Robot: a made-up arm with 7 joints. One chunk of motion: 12 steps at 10 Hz.
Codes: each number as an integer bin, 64 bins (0 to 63) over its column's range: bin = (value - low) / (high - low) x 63, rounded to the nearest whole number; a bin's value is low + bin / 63 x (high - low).
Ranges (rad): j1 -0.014..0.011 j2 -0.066..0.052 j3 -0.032..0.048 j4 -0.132..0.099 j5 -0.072..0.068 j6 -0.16..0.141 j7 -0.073..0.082
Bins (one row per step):
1: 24 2 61 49 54 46 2
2: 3 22 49 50 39 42 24
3: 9 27 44 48 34 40 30
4: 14 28 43 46 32 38 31
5: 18 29 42 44 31 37 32
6: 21 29 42 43 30 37 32
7: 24 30 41 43 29 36 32
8: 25 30 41 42 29 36 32
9: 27 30 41 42 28 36 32
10: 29 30 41 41 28 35 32
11: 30 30 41 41 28 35 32
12: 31 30 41 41 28 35 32
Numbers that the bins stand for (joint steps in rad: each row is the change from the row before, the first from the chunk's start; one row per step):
1: -0.00448 -0.06225 0.04546 0.04767 0.04800 0.05978 -0.06808
2: -0.01281 -0.02479 0.03022 0.05133 0.01467 0.04067 -0.01395
3: -0.01043 -0.01543 0.02387 0.04400 0.00356 0.03111 0.00081
4: -0.00844 -0.01356 0.02260 0.03667 -0.00089 0.02156 0.00327
5: -0.00686 -0.01168 0.02133 0.02933 -0.00311 0.01678 0.00573
6: -0.00567 -0.01168 0.02133 0.02567 -0.00533 0.01678 0.00573
7: -0.00448 -0.00981 0.02006 0.02567 -0.00756 0.01200 0.00573
8: -0.00408 -0.00981 0.02006 0.02200 -0.00756 0.01200 0.00573
9: -0.00329 -0.00981 0.02006 0.02200 -0.00978 0.01200 0.00573
10: -0.00249 -0.00981 0.02006 0.01833 -0.00978 0.00722 0.00573
11: -0.00210 -0.00981 0.02006 0.01833 -0.00978 0.00722 0.00573
12: -0.00170 -0.00981 0.02006 0.01833 -0.00978 0.00722 0.00573

